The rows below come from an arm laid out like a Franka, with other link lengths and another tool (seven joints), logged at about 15 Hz.
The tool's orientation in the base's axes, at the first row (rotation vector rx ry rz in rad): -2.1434 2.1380 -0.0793
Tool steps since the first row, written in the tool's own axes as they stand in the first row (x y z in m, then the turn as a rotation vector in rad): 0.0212 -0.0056 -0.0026 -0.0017 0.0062 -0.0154; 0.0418 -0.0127 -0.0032 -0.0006 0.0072 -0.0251; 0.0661 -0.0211 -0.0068 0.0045 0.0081 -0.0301; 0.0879 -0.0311 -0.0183 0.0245 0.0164 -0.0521
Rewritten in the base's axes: 0.0054 -0.0213 0.0023 -0.0080 0.0010 0.0146; 0.0124 -0.0419 0.0029 -0.0101 -0.0005 0.0241; 0.0205 -0.0663 0.0064 -0.0115 -0.0058 0.0287; 0.0292 -0.0886 0.0180 -0.0222 -0.0267 0.0487
